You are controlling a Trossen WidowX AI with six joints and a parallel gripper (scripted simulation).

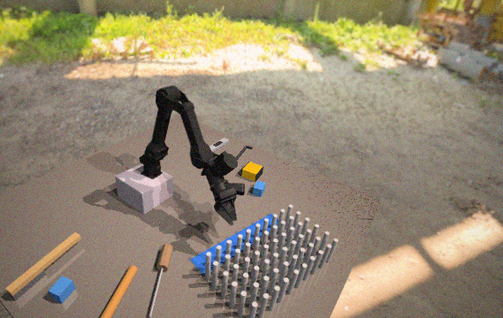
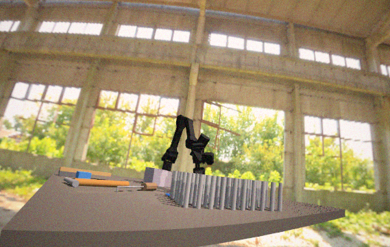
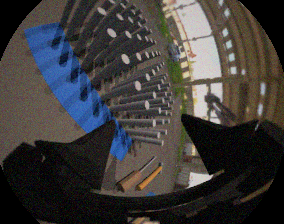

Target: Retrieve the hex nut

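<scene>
My gripper tip is 20 mm short of the blue taped strip, 60 mm to the right of it and 130 mm above it. Also, from my gripper tip: yellow block (130 mm behind, 460 mm to the left, 110 mm below).
</scene>
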